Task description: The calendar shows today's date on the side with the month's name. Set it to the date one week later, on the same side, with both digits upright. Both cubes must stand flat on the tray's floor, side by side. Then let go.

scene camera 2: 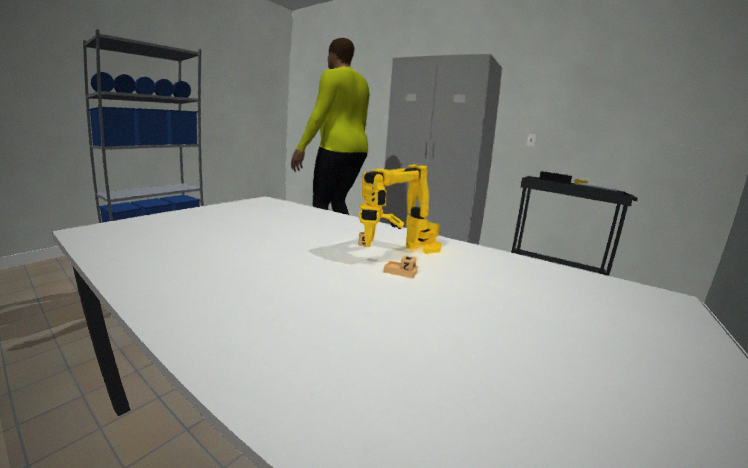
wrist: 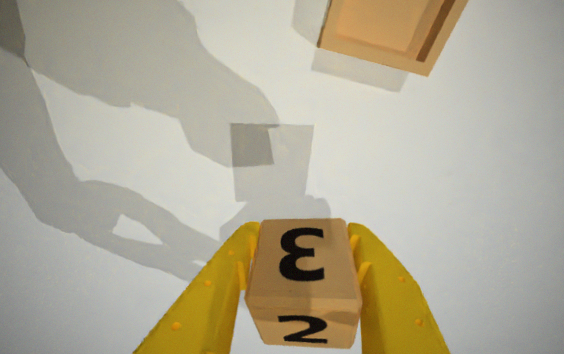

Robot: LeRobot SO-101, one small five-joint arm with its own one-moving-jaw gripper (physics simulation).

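Note:
A wooden cube (scene camera 2: pixel 361 238) (wrist: pixel 303 290) is between the jaws of my gripper (scene camera 2: pixel 368 243) (wrist: pixel 304 226), which press on its two sides. In the wrist view its upper face shows a 3 turned half around, and the face below that shows a 2. The cube is held above the table, its shadow apart from it. The wooden tray (scene camera 2: pixel 392 269) (wrist: pixel 372 56) stands on the table, towards scene camera 2 from the gripper. A second cube (scene camera 2: pixel 408 263) sits at the tray's right end in scene camera 2, with a 2 facing that camera; it does not show in the wrist view.
The white table (scene camera 2: pixel 386 342) carries the arm's base (scene camera 2: pixel 422 236) behind the tray. The arm's shadow falls across the table. A person (scene camera 2: pixel 344 110) in a yellow-green top stands behind the table, near a grey cabinet (scene camera 2: pixel 441 126). A shelf rack stands at the left.

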